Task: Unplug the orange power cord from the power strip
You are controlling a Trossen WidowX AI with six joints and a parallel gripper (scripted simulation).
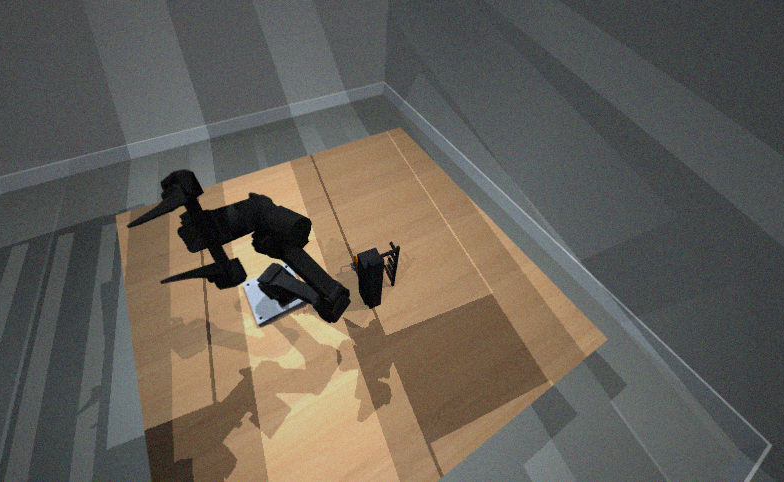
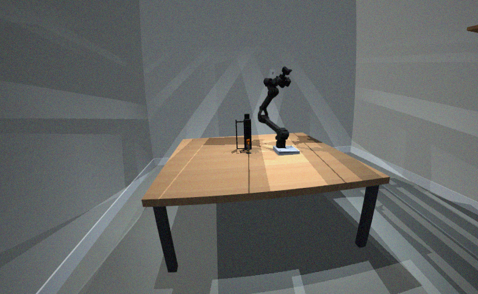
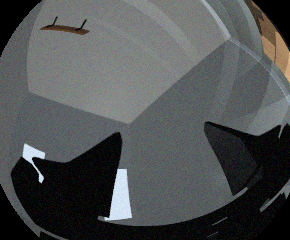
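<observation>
The orange plug lies 51 cm below my gripper tip, 39 cm ahead of it and 8 cm to the left of it.
</observation>
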